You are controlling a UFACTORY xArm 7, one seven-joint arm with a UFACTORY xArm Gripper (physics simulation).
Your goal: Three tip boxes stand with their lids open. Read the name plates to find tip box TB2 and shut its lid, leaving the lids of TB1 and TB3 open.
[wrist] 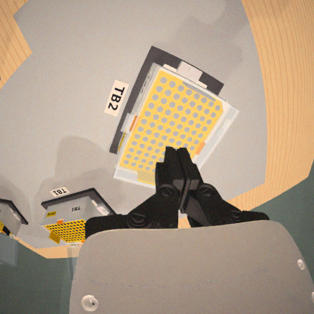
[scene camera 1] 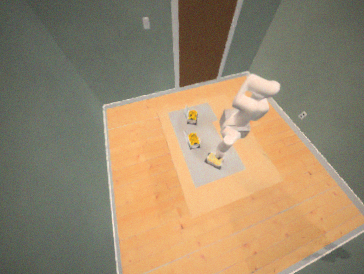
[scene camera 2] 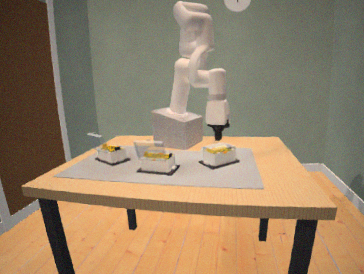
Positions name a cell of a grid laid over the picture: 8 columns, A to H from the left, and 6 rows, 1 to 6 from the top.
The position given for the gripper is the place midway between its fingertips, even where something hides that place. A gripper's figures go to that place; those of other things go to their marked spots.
Labels:
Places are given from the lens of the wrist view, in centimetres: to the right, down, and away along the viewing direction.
gripper (wrist: E4): 2, 0, 13
grey mat (wrist: B3): -14, -3, 22

